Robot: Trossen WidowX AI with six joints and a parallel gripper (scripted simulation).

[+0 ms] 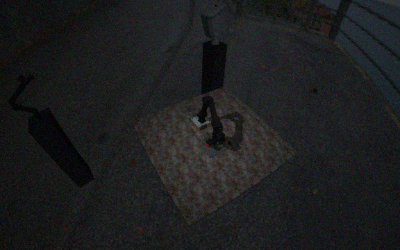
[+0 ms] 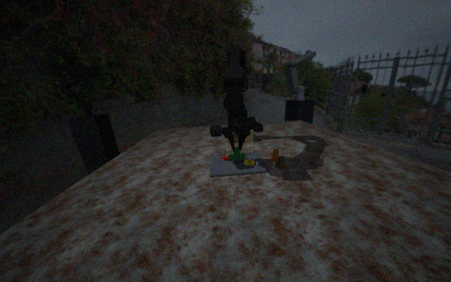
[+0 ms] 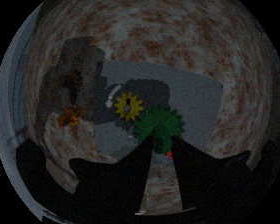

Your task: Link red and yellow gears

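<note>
Right now my gripper tip is 2 cm short of the yellow gear, 4 cm to the right of it and 4 cm above it. From my gripper tip the other things lie so: white arrow 4 cm ahead, 7 cm to the left, 5 cm below; then red gear 4 cm behind, 3 cm to the right, 4 cm below; then green gear 1 cm below.
</note>
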